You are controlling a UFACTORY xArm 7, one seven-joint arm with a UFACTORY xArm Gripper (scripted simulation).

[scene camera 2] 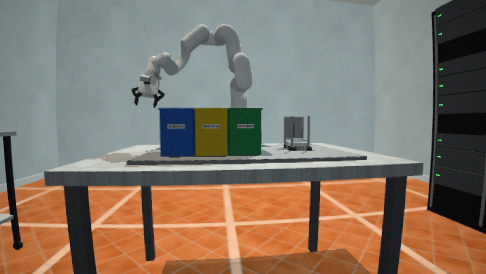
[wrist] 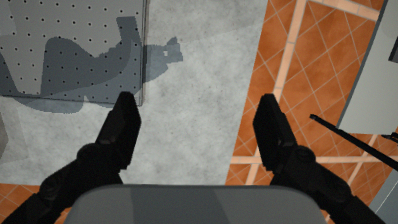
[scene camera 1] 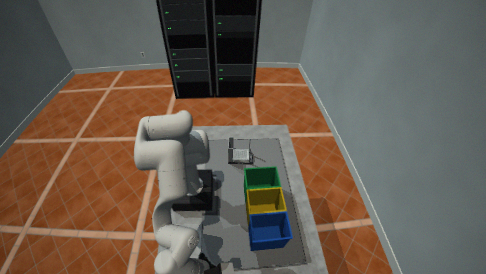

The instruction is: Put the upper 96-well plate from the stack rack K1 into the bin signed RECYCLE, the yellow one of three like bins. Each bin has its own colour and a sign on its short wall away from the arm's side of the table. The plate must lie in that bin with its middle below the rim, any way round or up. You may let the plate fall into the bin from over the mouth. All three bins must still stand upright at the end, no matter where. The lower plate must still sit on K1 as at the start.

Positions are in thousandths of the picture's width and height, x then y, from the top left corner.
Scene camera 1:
green bin: 538, 648
yellow recycle bin: 550, 732
blue bin: 552, 834
